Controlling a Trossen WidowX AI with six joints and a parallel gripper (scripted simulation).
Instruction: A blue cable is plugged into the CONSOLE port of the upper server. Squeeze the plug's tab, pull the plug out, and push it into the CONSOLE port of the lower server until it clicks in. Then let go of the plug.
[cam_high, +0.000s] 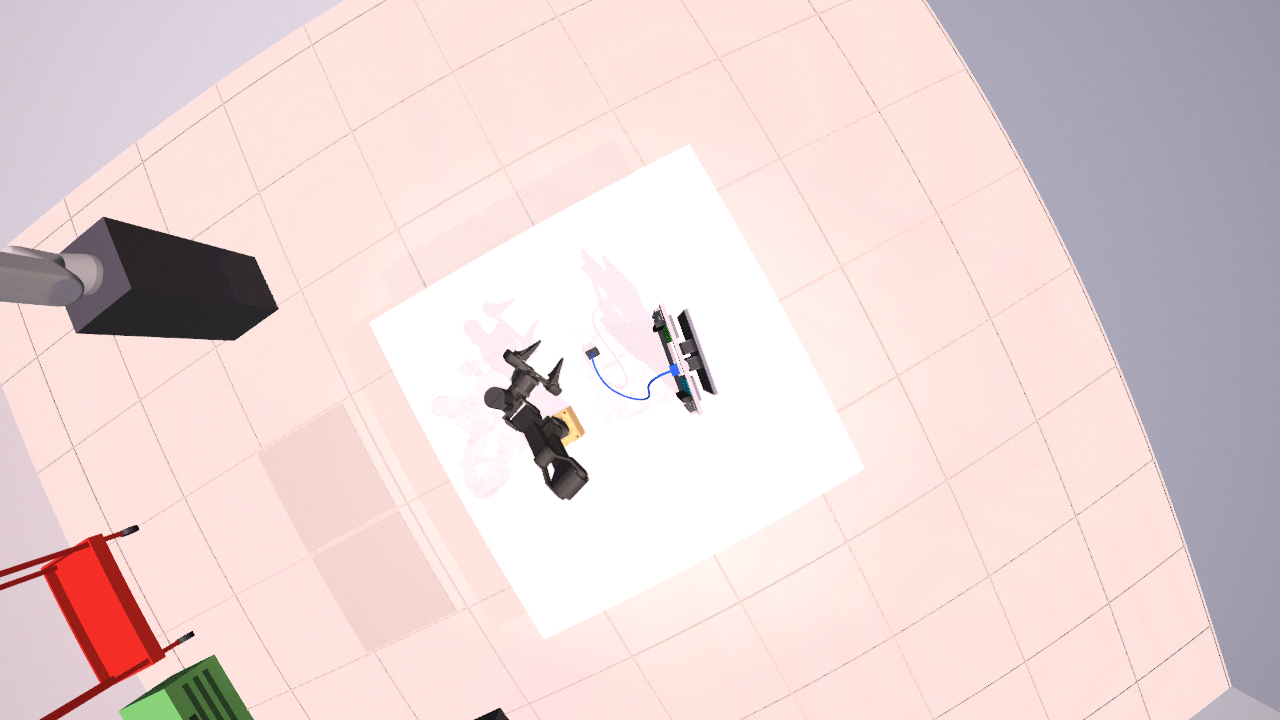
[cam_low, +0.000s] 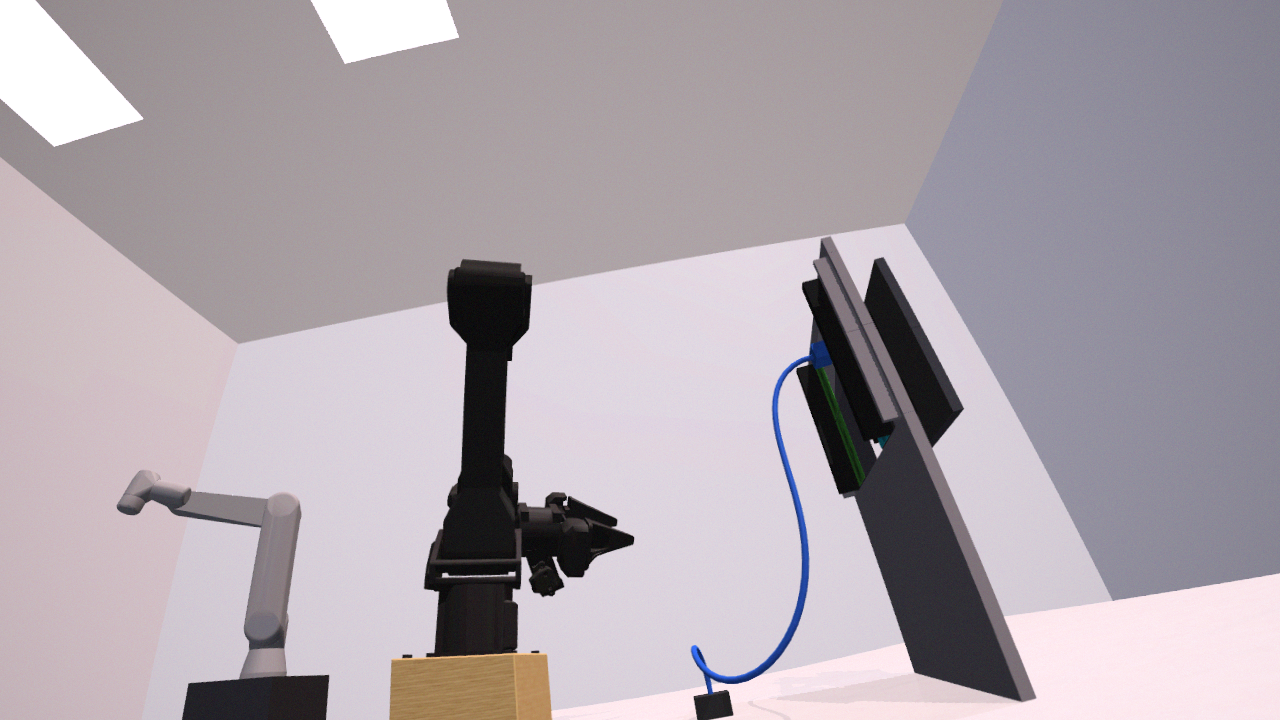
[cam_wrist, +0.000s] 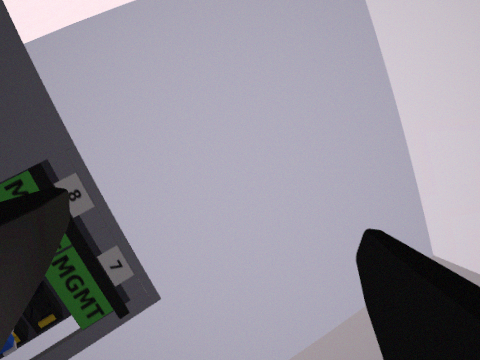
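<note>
The blue plug lies 29 cm ahead of my gripper tip, 22 cm to the right of it and 12 cm above it. Round my gripper tip: dark rack panel: 32 cm ahead, 20 cm to the right, 7 cm above; then black block: 7 cm ahead, 5 cm to the right, 22 cm below.
</note>
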